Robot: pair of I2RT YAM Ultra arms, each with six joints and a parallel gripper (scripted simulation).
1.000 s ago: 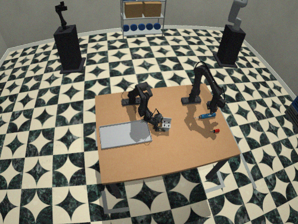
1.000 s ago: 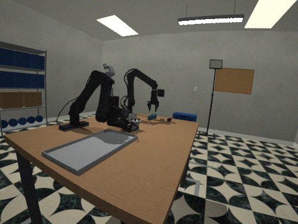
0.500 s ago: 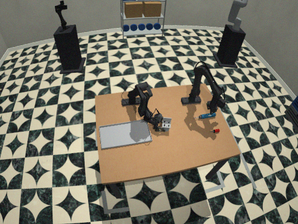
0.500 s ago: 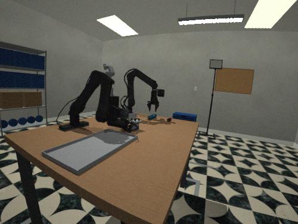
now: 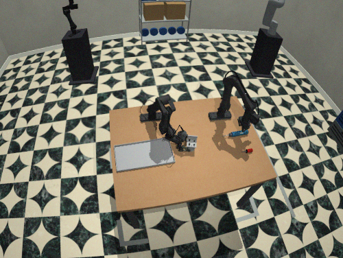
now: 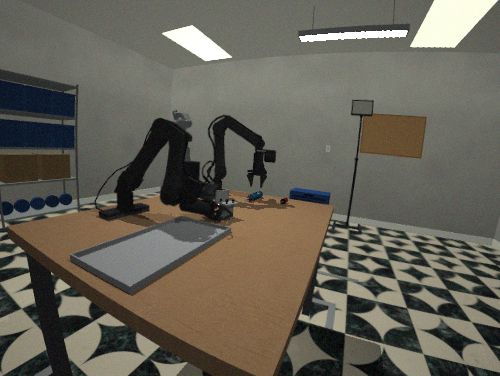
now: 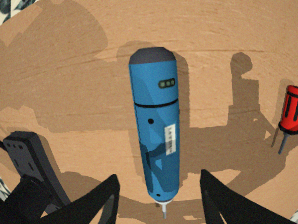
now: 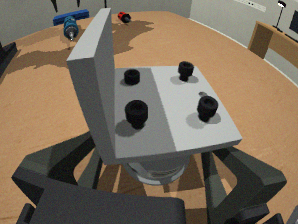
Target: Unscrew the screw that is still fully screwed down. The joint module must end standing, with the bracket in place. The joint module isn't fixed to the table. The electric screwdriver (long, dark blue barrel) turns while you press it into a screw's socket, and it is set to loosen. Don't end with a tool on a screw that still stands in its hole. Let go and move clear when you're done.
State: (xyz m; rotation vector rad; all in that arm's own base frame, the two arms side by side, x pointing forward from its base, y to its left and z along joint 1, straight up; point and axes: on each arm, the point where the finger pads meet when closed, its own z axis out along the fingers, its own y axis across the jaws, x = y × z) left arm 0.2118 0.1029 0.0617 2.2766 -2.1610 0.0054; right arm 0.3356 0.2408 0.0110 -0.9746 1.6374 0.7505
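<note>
The screw lies 1 cm behind my right hand, 2 cm to the left of it and 4 cm above it. From my right hand the other things lie so: red-handled screwdriver: 7 cm ahead, 45 cm to the left, 1 cm below; grey l-shaped bracket: 5 cm above; grey tray: 5 cm ahead, 35 cm to the right, 2 cm below.
</note>
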